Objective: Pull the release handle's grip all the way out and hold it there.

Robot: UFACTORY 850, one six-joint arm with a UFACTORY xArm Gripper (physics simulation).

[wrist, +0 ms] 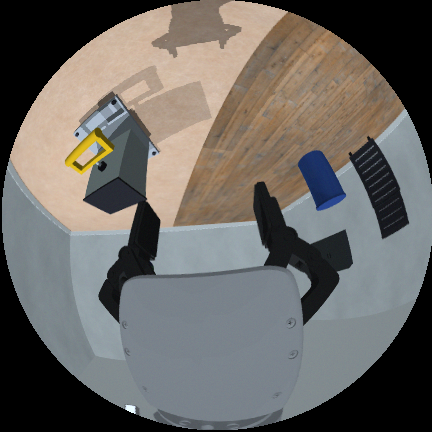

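The release handle's yellow grip (73, 156) is a rectangular loop at the upper left of the wrist view. It stands beside a dark grey box-shaped housing (119, 162), which is fixed to a light metal base plate (91, 126) on the tan table top. My gripper (200, 201) is open and empty, its fingers wide apart. The left finger shows just below the housing's dark end face; the grip is beyond that finger, up and to the left, apart from both fingers. How the grip joins the housing is partly hidden.
The tan table top (185, 65) ends at a slanting edge, with wooden floor (280, 100) to the right. A blue barrel (321, 179) and a black slatted rack (372, 172) show at the right, near the grey wall (200, 250). Shadows of the arm and housing fall on the table.
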